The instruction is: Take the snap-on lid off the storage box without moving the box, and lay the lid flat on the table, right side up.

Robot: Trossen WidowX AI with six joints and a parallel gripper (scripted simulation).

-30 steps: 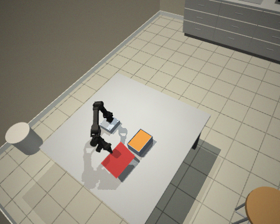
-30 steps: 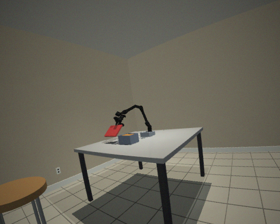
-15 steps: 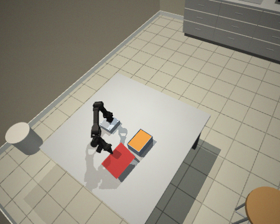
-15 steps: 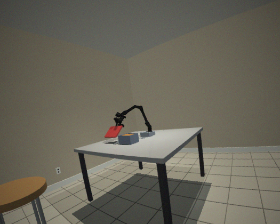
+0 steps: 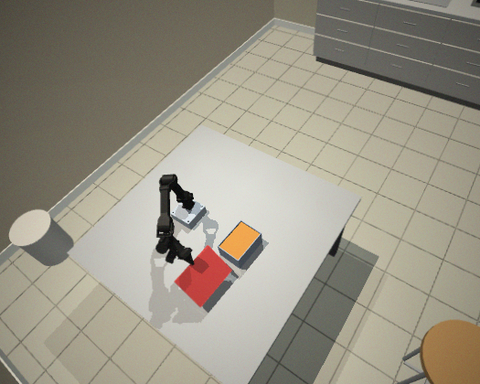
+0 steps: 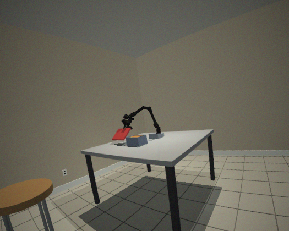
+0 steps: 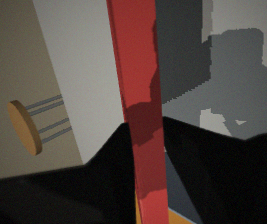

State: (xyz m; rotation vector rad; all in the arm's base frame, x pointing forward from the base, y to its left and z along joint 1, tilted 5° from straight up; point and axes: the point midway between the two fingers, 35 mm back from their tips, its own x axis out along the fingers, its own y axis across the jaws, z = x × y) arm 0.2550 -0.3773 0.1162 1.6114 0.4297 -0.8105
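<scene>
The red lid is 60 mm ahead of my gripper tip, 20 mm to the right of it and 50 mm below it. Round my gripper tip: storage box 140 mm ahead, 250 mm to the left, 130 mm below.
</scene>
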